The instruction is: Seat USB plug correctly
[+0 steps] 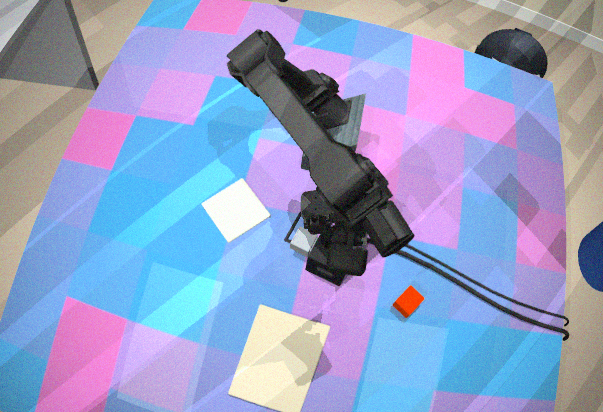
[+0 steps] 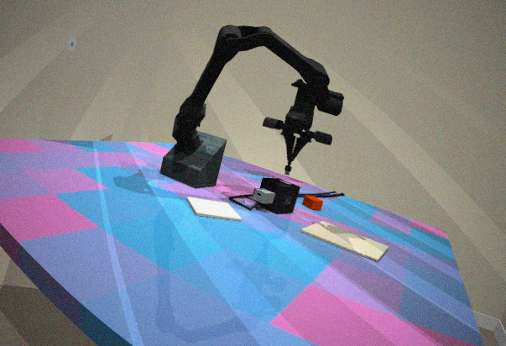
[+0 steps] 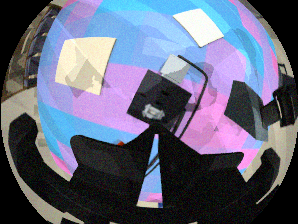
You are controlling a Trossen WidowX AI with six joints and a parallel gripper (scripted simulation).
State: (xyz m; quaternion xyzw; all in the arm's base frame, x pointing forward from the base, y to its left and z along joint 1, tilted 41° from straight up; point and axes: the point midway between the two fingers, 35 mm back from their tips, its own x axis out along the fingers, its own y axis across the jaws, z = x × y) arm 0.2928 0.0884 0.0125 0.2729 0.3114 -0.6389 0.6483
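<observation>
The usb plug lies 20 mm below my gripper tip. From my gripper tip the other things lie so: orange block: 160 mm to the left, 120 mm below, 60 mm ahead; then usb socket: 70 mm below, 10 mm to the left; then white tile: 230 mm to the right, 130 mm below, 70 mm behind.
</observation>
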